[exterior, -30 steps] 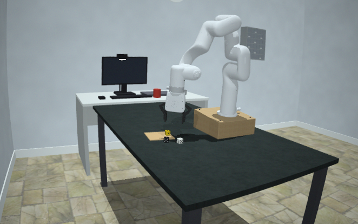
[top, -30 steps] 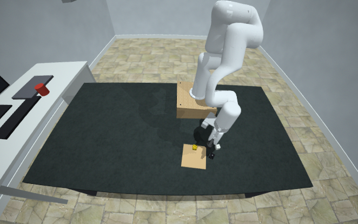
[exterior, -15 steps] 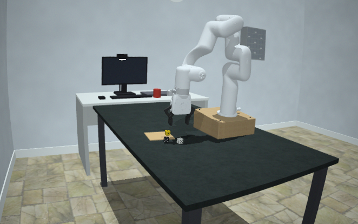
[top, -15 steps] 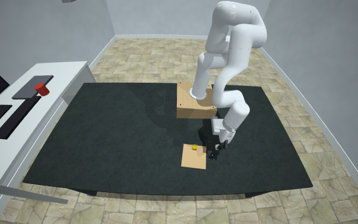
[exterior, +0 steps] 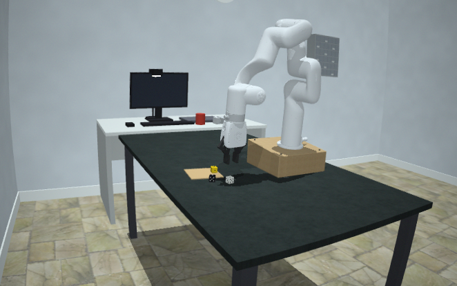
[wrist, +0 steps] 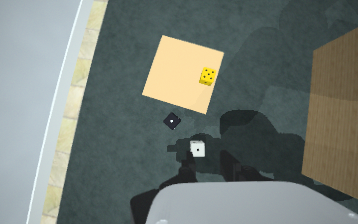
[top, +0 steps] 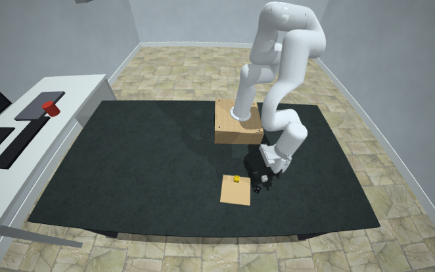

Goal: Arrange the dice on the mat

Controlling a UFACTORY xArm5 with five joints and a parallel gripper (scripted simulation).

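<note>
The white die is 9 cm below my hand. The rest, counted from my hand: black die (9 cm below, 5 cm to the right, 5 cm ahead); tan mat (15 cm to the right, 10 cm below, 4 cm ahead); yellow die (14 cm to the right, 9 cm below, 1 cm behind).
</note>
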